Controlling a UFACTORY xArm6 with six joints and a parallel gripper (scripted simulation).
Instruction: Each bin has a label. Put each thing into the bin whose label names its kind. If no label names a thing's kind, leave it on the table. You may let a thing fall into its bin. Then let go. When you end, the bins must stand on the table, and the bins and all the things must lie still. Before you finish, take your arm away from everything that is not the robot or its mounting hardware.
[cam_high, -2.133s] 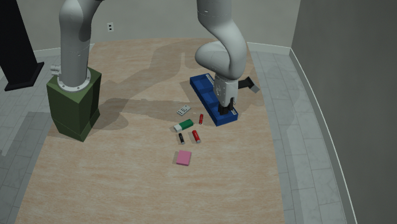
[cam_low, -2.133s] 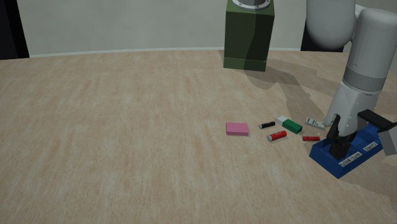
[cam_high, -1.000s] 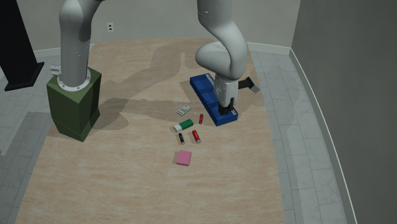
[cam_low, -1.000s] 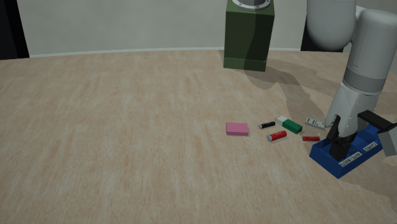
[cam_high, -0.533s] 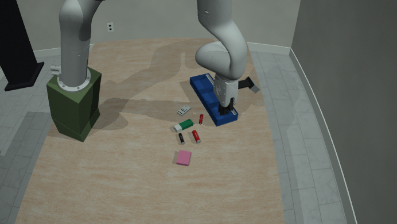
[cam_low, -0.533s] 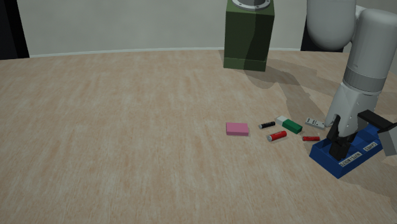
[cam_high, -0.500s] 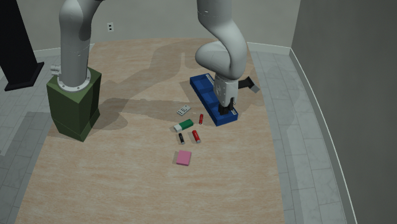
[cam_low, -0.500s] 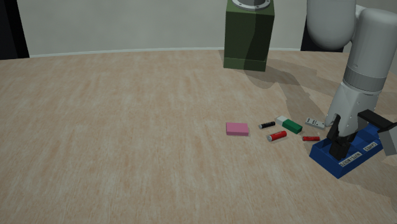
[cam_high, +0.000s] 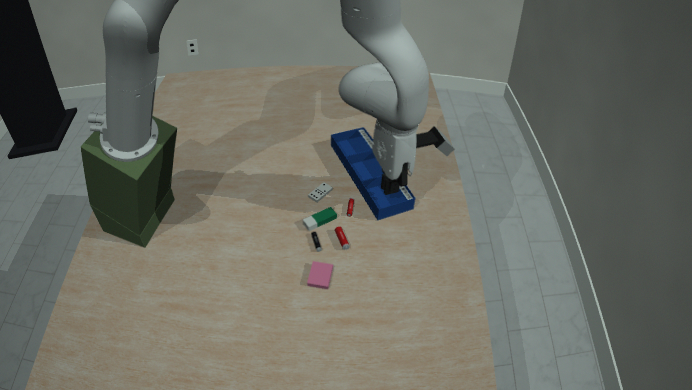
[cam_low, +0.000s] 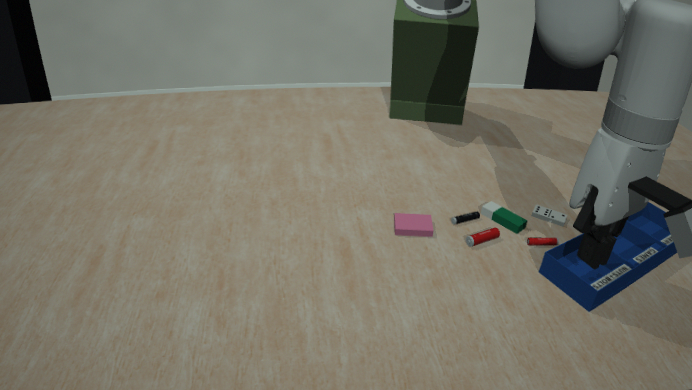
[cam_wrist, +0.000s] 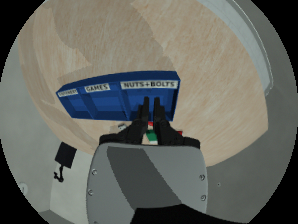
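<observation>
My hand is 80 mm to the right of the blue bin, 40 mm above it and 20 mm past it. Also, from my hand: thick red battery (110 mm behind, 90 mm to the right, 50 mm below); white domino (140 mm behind, 50 mm below, 40 mm to the left); thin red battery (80 mm behind, 50 mm below, 10 mm to the right).
</observation>
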